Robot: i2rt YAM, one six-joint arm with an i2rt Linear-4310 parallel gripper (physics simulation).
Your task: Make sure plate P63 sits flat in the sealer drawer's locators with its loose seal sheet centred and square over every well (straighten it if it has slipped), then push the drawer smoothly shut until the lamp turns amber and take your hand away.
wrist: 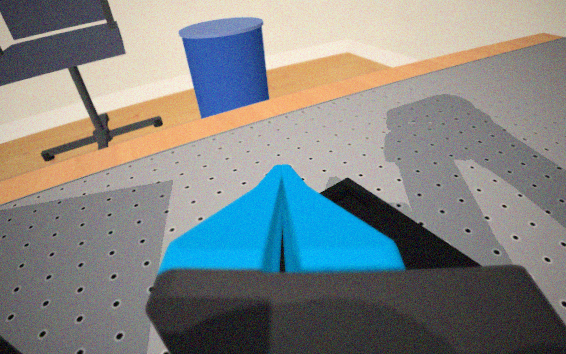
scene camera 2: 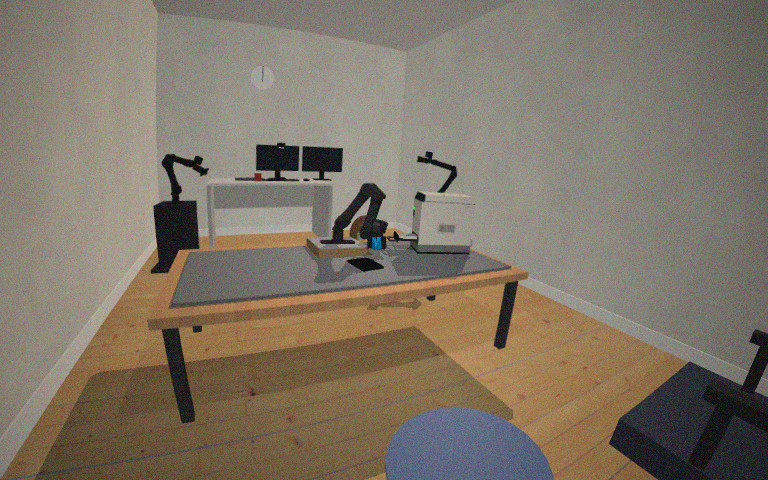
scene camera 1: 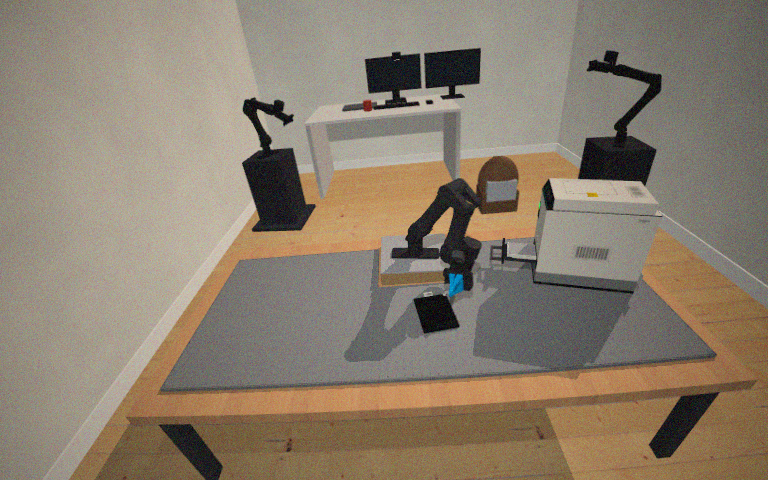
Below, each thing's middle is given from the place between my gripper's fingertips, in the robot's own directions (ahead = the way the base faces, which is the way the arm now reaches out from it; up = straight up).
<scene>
I see my gripper 1 cm past the black slab [scene camera 1: 435, 311], 5 cm to the left of it and 9 cm above it.
</scene>
